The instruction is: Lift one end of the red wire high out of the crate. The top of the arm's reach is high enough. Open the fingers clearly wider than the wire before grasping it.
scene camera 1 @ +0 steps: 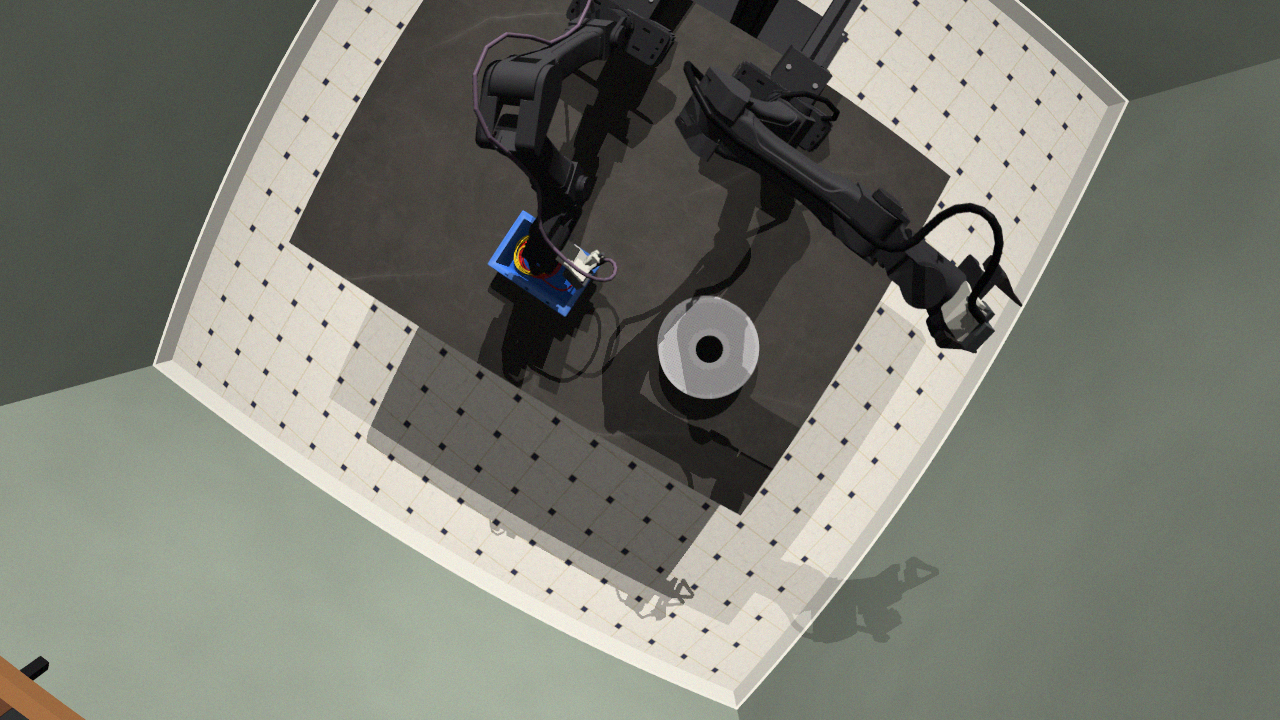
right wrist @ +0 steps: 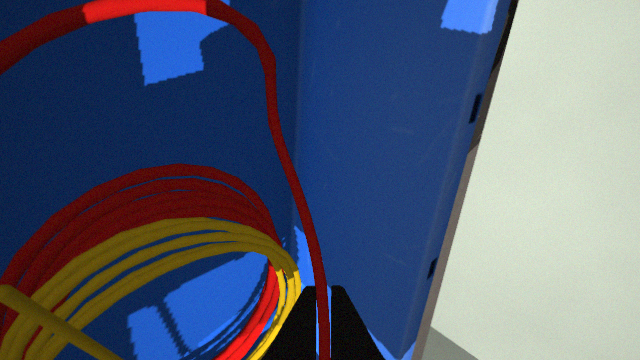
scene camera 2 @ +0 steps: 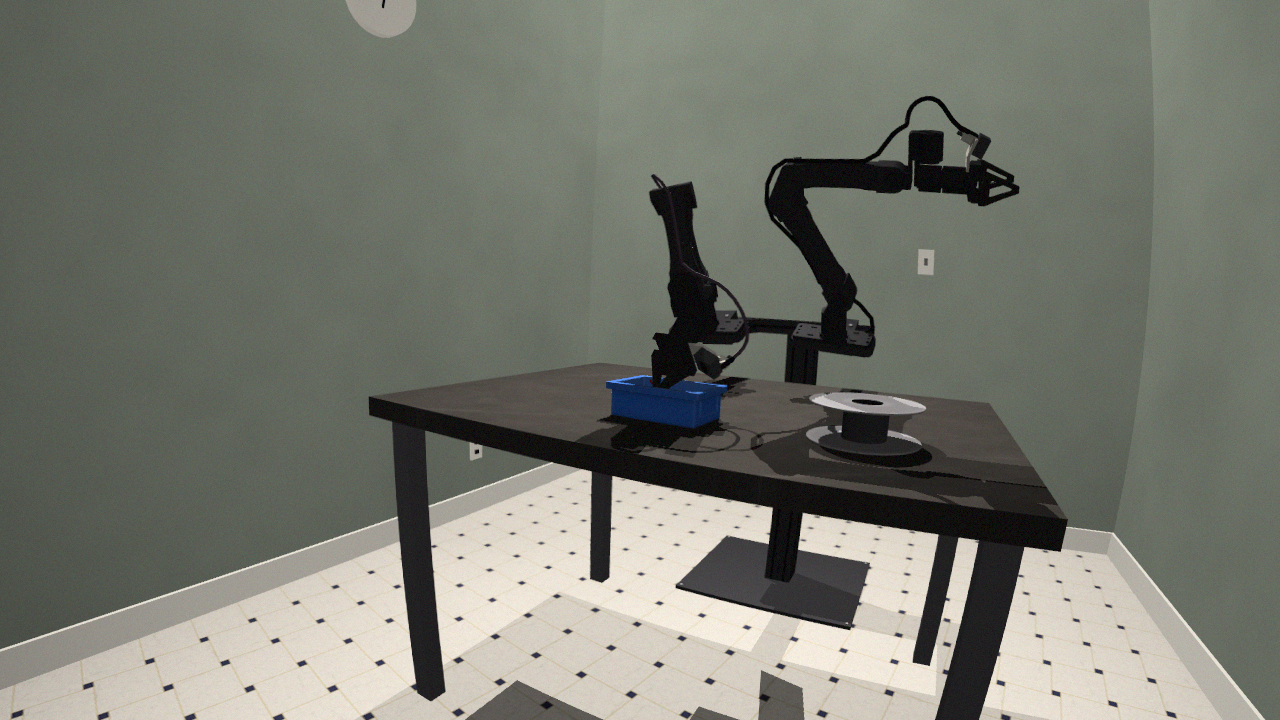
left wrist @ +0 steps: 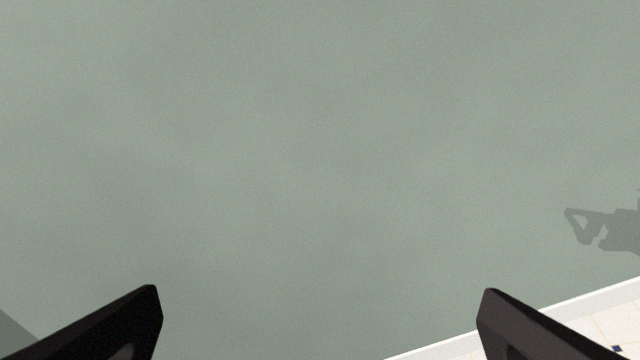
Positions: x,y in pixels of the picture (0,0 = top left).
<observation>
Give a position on a blue crate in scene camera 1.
502,261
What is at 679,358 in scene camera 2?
My right gripper.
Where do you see a spool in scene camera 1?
708,348
</observation>
